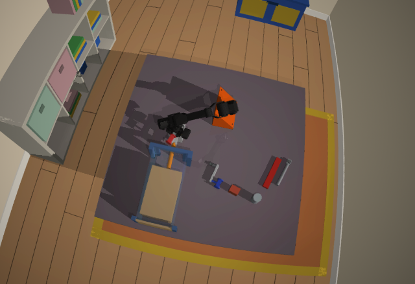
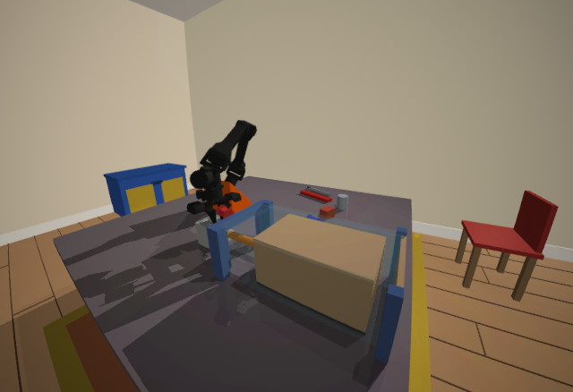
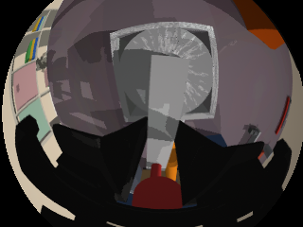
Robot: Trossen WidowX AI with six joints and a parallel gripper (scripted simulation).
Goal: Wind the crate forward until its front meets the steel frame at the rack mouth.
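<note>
Now: gripper tip 2 cm short of the winch handle and 2 cm below it. From my gripper tip the other things lie so: blue frame: 11 cm ahead, 2 cm to the left, 2 cm above; then grey winch: 6 cm behind, 1 cm to the right, 6 cm below; then red grip: 5 cm ahead, 5 cm above.
</note>
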